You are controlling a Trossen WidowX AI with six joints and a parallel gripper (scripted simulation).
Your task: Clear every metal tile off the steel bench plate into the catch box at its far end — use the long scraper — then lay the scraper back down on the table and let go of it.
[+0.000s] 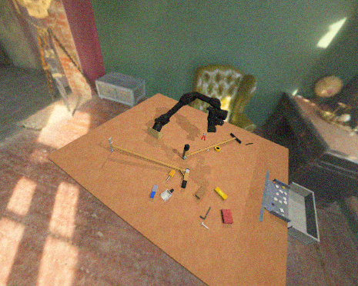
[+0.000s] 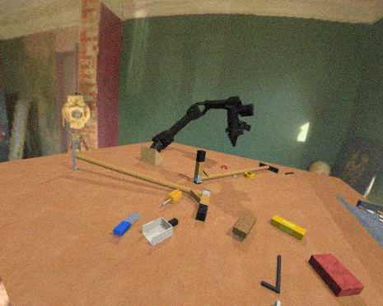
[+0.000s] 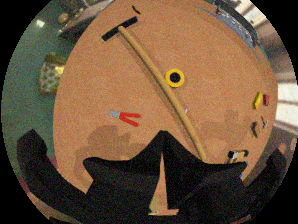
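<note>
Now: gripper tip 9 cm above the long scraper and 6 cm short of it. From my gripper tip the other things lie so: wooden block 42 cm to the right, 20 cm ahead, 14 cm below; yellow level 34 cm to the right, 30 cm ahead, 13 cm below; yellow tape roll 14 cm below, 10 cm ahead, 2 cm to the left.
</note>
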